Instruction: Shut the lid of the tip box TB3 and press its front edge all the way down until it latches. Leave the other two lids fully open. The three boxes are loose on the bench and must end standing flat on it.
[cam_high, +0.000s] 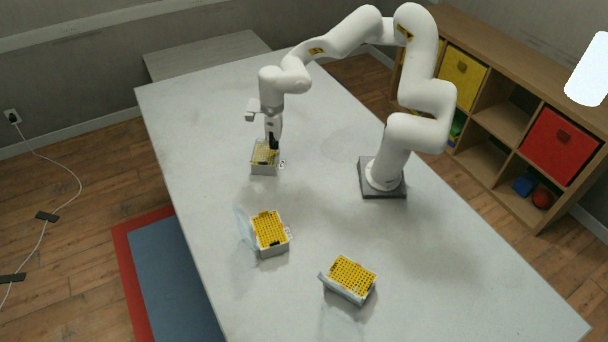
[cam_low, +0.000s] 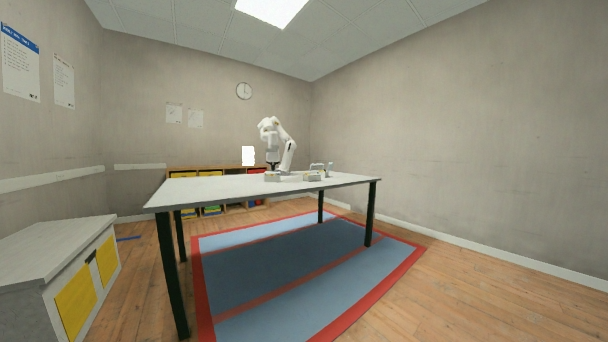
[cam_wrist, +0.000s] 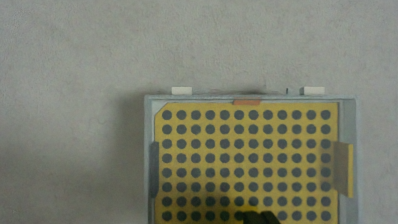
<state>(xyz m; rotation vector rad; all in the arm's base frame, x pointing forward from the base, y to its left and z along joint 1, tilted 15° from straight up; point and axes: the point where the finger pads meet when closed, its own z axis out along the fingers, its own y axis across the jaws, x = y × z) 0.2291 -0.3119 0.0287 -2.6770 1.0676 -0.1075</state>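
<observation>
My hand is 20 mm short of the tip box, 20 mm to the left of it and 60 mm above it. Round my hand: label 20 mm behind, 20 mm to the left, 100 mm below.
</observation>
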